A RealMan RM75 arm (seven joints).
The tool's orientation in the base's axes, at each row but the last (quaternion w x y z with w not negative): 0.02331, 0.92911, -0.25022, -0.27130; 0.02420, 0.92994, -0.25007, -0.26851; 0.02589, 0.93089, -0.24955, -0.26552; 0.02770, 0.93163, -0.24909, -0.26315; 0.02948, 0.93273, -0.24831, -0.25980; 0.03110, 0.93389, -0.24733, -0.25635; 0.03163, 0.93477, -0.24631, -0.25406; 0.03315, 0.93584, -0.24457, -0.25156
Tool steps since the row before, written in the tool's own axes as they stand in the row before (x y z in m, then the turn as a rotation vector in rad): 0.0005, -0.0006, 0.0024, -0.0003, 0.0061, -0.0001; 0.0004, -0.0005, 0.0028, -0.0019, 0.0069, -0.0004; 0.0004, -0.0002, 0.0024, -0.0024, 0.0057, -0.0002; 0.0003, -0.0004, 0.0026, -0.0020, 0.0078, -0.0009; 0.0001, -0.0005, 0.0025, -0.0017, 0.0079, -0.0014; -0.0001, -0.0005, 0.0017, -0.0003, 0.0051, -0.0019; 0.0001, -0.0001, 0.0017, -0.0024, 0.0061, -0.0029; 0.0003, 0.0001, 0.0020, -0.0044, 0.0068, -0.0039
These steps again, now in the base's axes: -0.0006, 0.0005, -0.0024, -0.0029, -0.0052, 0.0013; -0.0009, 0.0005, -0.0027, -0.0043, -0.0052, 0.0025; -0.0008, 0.0002, -0.0023, -0.0042, -0.0039, 0.0024; -0.0009, 0.0004, -0.0025, -0.0045, -0.0059, 0.0032; -0.0010, 0.0006, -0.0023, -0.0041, -0.0062, 0.0035; -0.0007, 0.0006, -0.0015, -0.0016, -0.0045, 0.0027; -0.0007, 0.0002, -0.0015, -0.0031, -0.0044, 0.0047; -0.0008, -0.0001, -0.0019, -0.0044, -0.0041, 0.0067
